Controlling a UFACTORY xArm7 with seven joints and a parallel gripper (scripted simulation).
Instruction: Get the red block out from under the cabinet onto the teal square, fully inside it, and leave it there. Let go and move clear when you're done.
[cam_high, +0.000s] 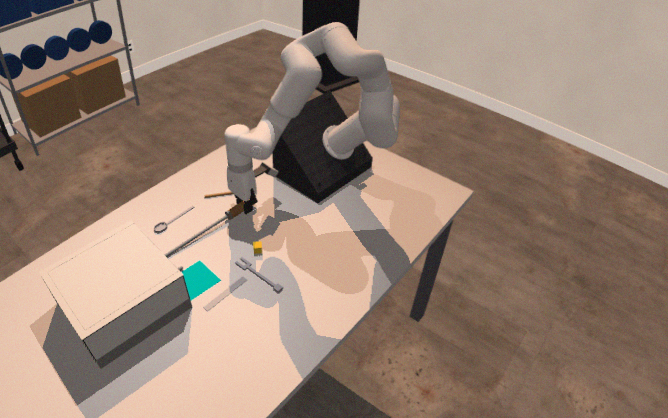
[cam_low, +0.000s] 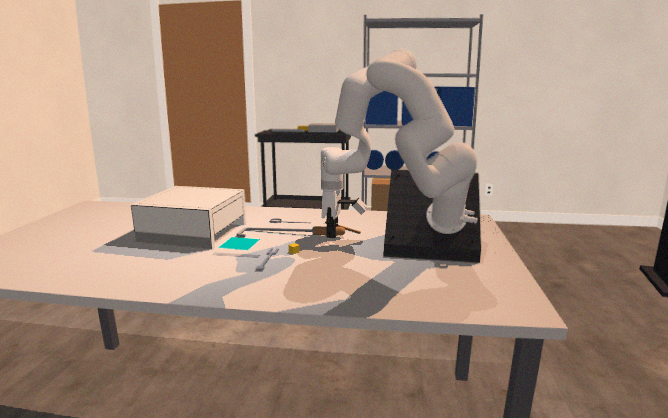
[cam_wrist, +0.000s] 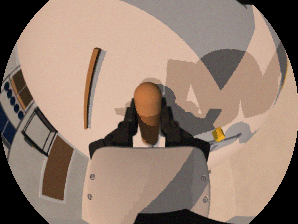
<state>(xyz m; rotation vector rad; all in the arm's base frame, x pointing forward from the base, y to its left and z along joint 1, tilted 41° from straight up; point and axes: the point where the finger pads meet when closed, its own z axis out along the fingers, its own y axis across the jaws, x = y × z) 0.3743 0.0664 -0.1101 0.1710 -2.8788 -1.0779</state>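
Right now my hand is 28 cm short of the teal square, 16 cm to the right of it and 2 cm above it. From my hand the other things lie so: yellow block 18 cm to the left, 7 cm ahead, 1 cm below; then long hook tool 15 cm ahead, 5 cm to the left, 1 cm below; then wooden stick 10 cm to the right, 2 cm below, 1 cm behind.
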